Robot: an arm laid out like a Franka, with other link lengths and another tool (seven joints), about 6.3 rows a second.
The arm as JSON. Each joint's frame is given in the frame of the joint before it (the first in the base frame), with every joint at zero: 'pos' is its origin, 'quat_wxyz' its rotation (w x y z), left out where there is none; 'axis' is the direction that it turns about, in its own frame. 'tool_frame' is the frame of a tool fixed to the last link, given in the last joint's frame.
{
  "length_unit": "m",
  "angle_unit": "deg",
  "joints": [
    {
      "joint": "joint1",
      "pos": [
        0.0,
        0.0,
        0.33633
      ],
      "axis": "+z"
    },
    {
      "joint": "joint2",
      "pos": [
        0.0,
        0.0,
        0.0
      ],
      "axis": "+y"
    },
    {
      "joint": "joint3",
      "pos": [
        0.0,
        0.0,
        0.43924
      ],
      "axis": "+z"
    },
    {
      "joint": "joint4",
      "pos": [
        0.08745,
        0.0,
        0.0
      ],
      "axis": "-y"
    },
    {
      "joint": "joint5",
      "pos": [
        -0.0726,
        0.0,
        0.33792
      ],
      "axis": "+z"
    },
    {
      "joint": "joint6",
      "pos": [
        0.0,
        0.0,
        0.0
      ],
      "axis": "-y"
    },
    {
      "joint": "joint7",
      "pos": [
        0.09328,
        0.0,
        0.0
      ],
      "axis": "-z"
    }
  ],
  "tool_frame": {
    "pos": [
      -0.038,
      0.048,
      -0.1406
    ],
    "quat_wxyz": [
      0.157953,
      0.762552,
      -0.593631,
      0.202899
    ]
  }
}
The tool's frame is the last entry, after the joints.
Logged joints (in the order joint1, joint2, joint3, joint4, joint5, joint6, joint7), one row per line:
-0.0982, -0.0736, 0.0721, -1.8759, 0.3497, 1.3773, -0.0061
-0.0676, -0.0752, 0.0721, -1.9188, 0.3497, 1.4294, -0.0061
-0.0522, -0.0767, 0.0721, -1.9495, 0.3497, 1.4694, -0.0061
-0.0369, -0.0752, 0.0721, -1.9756, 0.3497, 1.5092, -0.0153
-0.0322, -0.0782, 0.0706, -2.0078, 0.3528, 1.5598, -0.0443
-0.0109, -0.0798, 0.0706, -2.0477, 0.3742, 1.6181, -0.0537
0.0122, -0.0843, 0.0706, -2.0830, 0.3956, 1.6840, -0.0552
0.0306, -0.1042, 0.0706, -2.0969, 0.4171, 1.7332, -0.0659
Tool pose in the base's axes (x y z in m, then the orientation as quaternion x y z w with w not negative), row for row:
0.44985, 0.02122, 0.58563, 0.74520, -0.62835, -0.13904, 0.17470
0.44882, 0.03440, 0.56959, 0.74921, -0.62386, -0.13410, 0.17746
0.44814, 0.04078, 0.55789, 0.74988, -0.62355, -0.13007, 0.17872
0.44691, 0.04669, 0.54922, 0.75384, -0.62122, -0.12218, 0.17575
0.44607, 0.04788, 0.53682, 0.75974, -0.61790, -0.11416, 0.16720
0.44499, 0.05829, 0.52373, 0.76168, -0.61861, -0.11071, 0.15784
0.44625, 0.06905, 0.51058, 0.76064, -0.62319, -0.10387, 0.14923
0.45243, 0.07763, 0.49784, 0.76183, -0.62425, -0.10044, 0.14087
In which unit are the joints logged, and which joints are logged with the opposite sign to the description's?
The joints are logged in radians. Opposite sign: joint2, joint3.
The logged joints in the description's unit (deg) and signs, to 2 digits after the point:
-5.63, 4.22, -4.13, -107.48, 20.04, 78.91, -0.35
-3.87, 4.31, -4.13, -109.94, 20.04, 81.90, -0.35
-2.99, 4.39, -4.13, -111.70, 20.04, 84.19, -0.35
-2.11, 4.31, -4.13, -113.19, 20.04, 86.47, -0.88
-1.84, 4.48, -4.05, -115.04, 20.21, 89.37, -2.54
-0.62, 4.57, -4.05, -117.32, 21.44, 92.71, -3.08
0.70, 4.83, -4.05, -119.35, 22.67, 96.49, -3.16
1.75, 5.97, -4.05, -120.14, 23.90, 99.31, -3.78

